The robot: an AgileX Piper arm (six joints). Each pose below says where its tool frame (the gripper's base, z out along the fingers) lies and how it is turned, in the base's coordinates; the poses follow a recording.
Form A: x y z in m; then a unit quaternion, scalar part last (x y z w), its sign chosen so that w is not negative.
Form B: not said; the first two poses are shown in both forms.
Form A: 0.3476 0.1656 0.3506 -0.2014 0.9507 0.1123 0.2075
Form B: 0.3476 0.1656 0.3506 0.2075 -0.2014 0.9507 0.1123
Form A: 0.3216 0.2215 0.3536 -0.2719 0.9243 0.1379 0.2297
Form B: 0.3216 0.2215 0.3536 0.2297 -0.2719 0.9243 0.1379
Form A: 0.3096 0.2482 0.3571 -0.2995 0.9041 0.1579 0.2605
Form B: 0.3096 0.2482 0.3571 0.2605 -0.2995 0.9041 0.1579
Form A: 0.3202 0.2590 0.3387 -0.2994 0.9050 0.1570 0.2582
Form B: 0.3202 0.2590 0.3387 0.2582 -0.2994 0.9050 0.1570
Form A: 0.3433 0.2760 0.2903 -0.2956 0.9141 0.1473 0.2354
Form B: 0.3433 0.2760 0.2903 0.2354 -0.2956 0.9141 0.1473
